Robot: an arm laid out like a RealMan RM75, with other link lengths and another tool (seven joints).
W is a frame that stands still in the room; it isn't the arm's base.
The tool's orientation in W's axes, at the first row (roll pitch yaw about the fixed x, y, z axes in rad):
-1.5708, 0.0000, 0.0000
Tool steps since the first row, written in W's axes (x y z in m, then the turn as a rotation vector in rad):
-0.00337, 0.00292, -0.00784, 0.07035, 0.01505, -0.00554
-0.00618, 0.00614, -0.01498, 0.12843, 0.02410, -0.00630
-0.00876, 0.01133, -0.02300, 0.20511, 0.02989, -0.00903
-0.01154, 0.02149, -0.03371, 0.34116, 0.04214, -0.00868
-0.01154, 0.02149, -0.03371, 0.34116, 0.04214, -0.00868
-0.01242, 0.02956, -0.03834, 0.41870, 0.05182, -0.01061
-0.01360, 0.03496, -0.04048, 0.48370, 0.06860, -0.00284
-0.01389, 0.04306, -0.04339, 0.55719, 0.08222, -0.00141
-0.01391, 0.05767, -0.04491, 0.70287, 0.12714, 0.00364
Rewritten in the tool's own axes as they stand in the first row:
-0.00337, 0.00784, 0.00292, 0.07035, 0.00554, 0.01505
-0.00618, 0.01498, 0.00614, 0.12843, 0.00630, 0.02410
-0.00876, 0.02300, 0.01133, 0.20511, 0.00903, 0.02989
-0.01154, 0.03371, 0.02149, 0.34116, 0.00868, 0.04214
-0.01154, 0.03371, 0.02149, 0.34116, 0.00868, 0.04214
-0.01242, 0.03834, 0.02956, 0.41870, 0.01061, 0.05182
-0.01360, 0.04048, 0.03496, 0.48370, 0.00284, 0.06860
-0.01389, 0.04339, 0.04306, 0.55719, 0.00141, 0.08222
-0.01391, 0.04491, 0.05767, 0.70287, -0.00364, 0.12714

